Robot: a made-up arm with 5 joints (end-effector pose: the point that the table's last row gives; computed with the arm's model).
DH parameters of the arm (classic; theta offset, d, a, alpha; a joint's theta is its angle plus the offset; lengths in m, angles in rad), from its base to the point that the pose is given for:
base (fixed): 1.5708 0.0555 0 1.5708
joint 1: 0 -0.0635 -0.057 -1.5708
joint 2: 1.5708 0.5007 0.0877 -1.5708
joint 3: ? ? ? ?
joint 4: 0 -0.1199 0.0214 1.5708
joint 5: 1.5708 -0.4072 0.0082 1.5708
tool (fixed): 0 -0.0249 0 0
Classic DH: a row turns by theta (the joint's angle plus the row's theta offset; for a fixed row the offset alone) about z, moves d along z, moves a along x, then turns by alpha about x.
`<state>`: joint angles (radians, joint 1 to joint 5).
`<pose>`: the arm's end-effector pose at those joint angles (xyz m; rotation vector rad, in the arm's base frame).
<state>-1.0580 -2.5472 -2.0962 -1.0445 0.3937</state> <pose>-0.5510 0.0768 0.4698 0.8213 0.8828 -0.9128</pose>
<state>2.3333 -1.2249 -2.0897 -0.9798 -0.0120</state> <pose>0.0497 0.2093 -0.5572 2.0264 0.7081 2.2657</pose>
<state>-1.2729 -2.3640 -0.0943 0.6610 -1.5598</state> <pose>-0.0684 0.6333 0.0458 1.1662 2.1565 0.9002</pose>
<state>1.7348 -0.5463 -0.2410 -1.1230 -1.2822</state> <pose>-0.0741 -1.1754 -0.1903 0.6257 -0.6513 -0.2682</pose>
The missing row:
joint 3: -1.5708 -0.1563 0.3202 1.5708
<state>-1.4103 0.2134 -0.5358 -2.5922 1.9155</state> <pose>-0.1246 1.0772 -0.2329 1.7499 0.6531 1.4567</pose>
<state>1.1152 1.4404 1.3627 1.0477 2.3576</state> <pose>-0.0014 -0.3946 0.0621 -0.4689 -0.6839 2.1229</pose>
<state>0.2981 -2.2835 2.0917 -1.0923 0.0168</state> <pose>0.3170 0.3976 0.2457 2.3523 -0.0427 1.7239</pose>
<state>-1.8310 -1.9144 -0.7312 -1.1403 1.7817</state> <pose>-0.1513 1.1604 0.0695 0.7890 0.5988 -2.4157</pose>
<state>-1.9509 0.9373 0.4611 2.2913 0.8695</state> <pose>-0.5332 0.4137 -0.1340 0.5883 1.8634 0.1271</pose>
